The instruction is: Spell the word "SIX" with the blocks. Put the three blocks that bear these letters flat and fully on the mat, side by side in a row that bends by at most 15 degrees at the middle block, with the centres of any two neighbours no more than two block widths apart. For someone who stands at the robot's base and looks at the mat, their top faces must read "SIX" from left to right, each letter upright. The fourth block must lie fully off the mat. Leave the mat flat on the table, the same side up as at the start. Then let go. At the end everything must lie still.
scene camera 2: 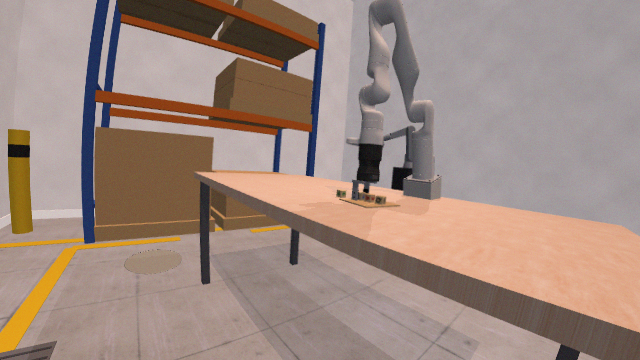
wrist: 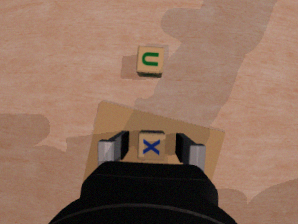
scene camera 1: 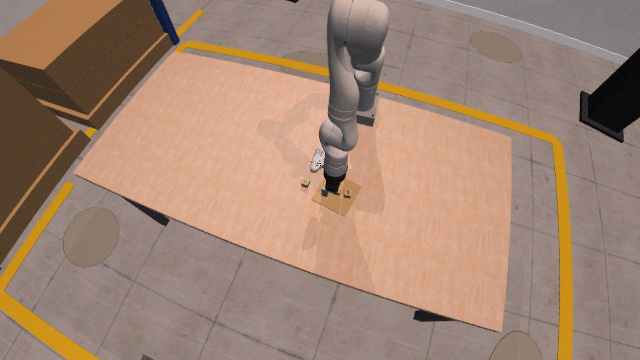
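Note:
There's a tan mat here that I can see, and my gripper too. In the wrist view you'd also find my gripper.

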